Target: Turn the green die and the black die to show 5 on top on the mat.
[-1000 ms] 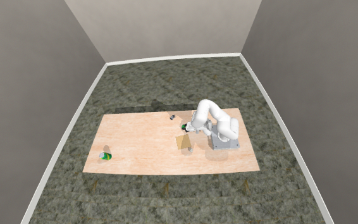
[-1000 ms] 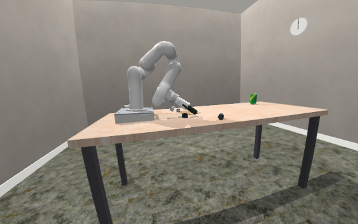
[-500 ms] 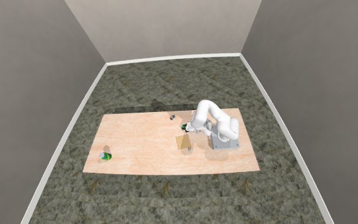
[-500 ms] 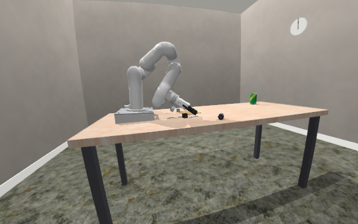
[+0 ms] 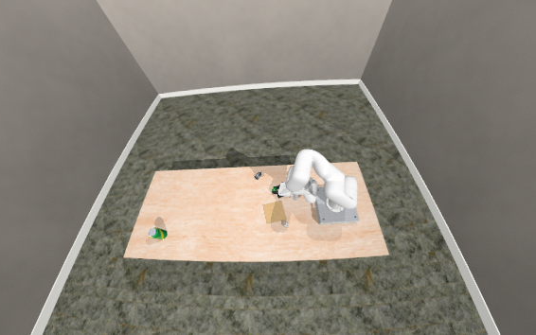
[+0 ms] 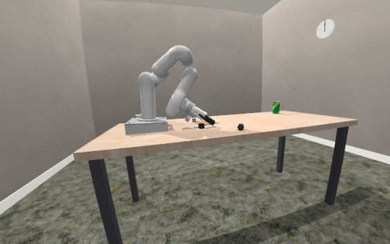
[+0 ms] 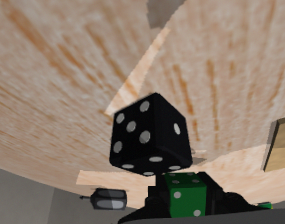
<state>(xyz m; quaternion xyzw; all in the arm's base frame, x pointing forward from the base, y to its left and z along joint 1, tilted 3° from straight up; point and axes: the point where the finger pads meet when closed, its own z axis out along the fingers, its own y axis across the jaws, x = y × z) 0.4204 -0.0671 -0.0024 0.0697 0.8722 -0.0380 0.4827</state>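
My gripper is now 70 mm past the black die, 20 mm to the left of it and 20 mm above it. Round my hand: green die (10 mm ahead); then dark tool (150 mm ahead, 130 mm to the right, 20 mm below); then tan mat (150 mm to the left, 30 mm below, 10 mm behind).
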